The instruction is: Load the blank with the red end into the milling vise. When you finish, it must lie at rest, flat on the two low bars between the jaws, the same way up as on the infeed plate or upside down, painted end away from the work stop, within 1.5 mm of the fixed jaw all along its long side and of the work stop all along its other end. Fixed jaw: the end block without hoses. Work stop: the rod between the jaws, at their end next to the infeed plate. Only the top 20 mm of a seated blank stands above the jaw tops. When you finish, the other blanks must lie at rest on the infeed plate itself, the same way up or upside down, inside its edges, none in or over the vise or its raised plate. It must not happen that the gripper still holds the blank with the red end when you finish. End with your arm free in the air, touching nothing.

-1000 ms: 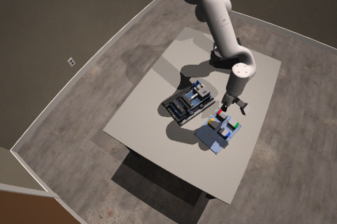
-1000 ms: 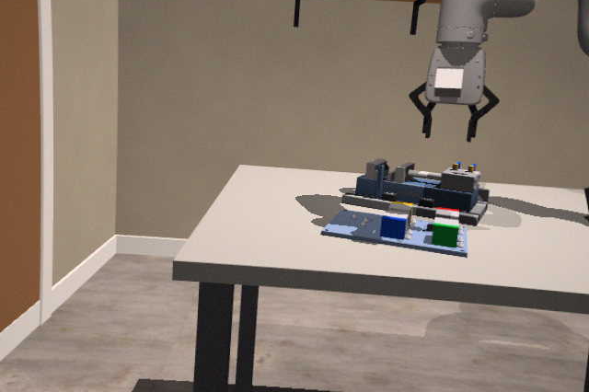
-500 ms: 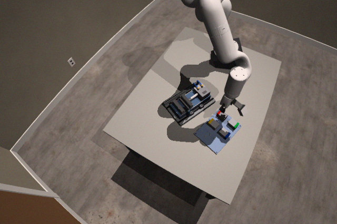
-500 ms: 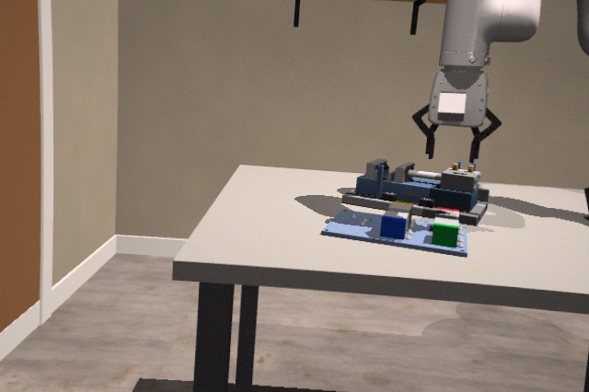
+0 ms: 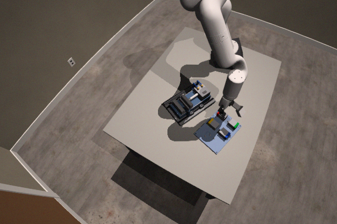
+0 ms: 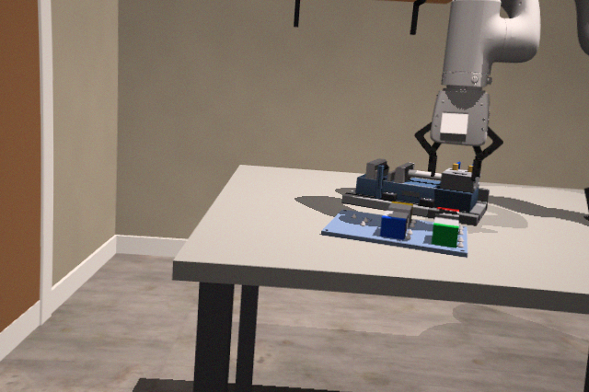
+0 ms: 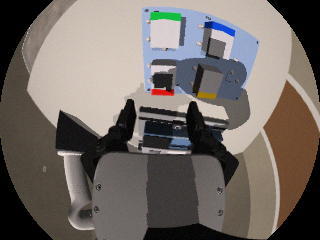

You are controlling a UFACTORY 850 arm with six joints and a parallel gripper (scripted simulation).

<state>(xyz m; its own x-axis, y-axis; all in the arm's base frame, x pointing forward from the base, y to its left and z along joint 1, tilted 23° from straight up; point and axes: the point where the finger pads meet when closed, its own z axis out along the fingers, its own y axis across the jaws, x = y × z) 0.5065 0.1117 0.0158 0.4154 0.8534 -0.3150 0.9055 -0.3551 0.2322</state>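
The red-ended blank is 10 cm below my hand. Also, from my hand: plate (12 cm below, 10 cm ahead, 1 cm to the left); then green-ended blank (10 cm below, 8 cm to the left, 4 cm ahead); then yellow-ended blank (10 cm below, 8 cm ahead, 4 cm to the right).
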